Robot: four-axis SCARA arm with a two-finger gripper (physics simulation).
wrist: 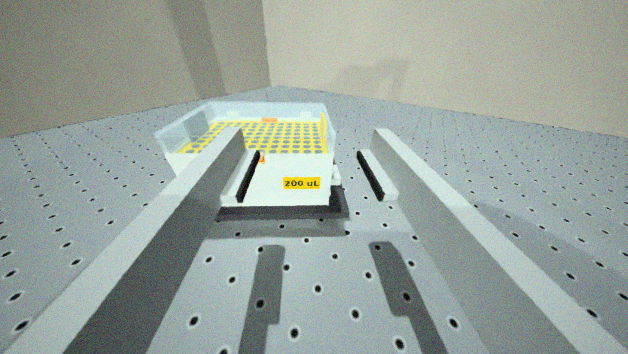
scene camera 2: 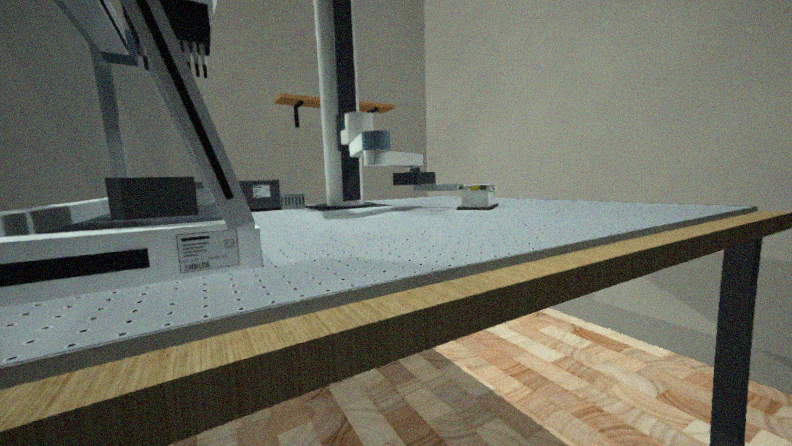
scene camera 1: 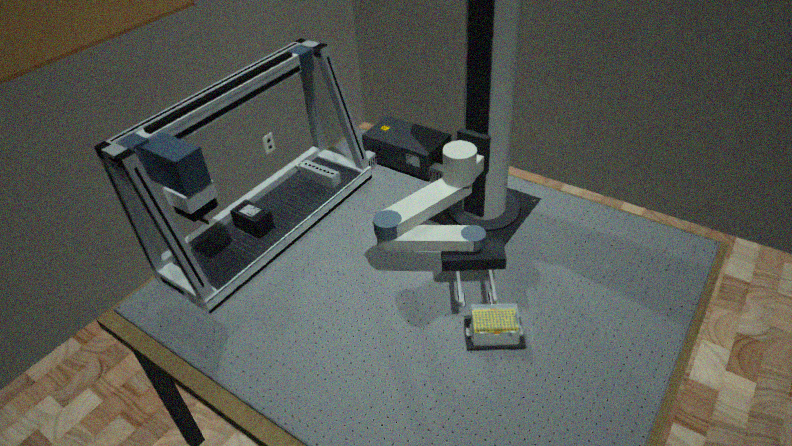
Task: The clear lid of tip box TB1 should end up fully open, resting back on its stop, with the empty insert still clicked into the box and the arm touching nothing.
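Places are measured from the arm's base along level axes (x ahead, y left, z up), in centimetres.
Where they show: gripper, fingertip midpoint: point(wrist: 309, 142) point(scene camera 2: 461, 186) point(scene camera 1: 477, 303); arm's base, origin of the base link: point(scene camera 1: 483, 210).
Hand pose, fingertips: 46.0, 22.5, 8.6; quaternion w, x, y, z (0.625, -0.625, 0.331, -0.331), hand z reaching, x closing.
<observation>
Each offset is from my fingertips to the centre of the thing, as dx, dy, dz. "spot": to the spot under its first point. Level surfaces: height alone.
Tip box TB1 @[+1.6, +6.1, -3.4] point(scene camera 1: 497, 337) point(scene camera 2: 477, 198) point(wrist: 300, 196) is white, with a "200 uL" label, and sits in a dark holder. Its yellow insert @[+1.6, +6.1, -0.8] point(scene camera 1: 494, 321) point(wrist: 282, 137) sits level in the box. The clear lid @[spot: -1.2, +4.3, +0.3] point(scene camera 1: 494, 306) point(wrist: 270, 108) looks down over the insert; its exact seating is hard to tell. My gripper point(scene camera 1: 476, 303) point(scene camera 2: 461, 187) point(wrist: 309, 142) is shut with nothing between its fingers, which still stand apart. The fingertips are close to the box, near its top height. In the wrist view the left finger overlaps the box, and the right is beyond its right side. Contact cannot be told.
A framed gantry machine point(scene camera 1: 288, 242) point(scene camera 2: 249, 243) stands on the perforated table top @[dz -7.3] point(scene camera 1: 343, 354) point(scene camera 2: 387, 243) point(wrist: 320, 310). A dark box point(scene camera 1: 410, 132) point(scene camera 2: 252, 191) stands behind it, beside the arm's column point(scene camera 1: 501, 110) point(scene camera 2: 326, 110).
</observation>
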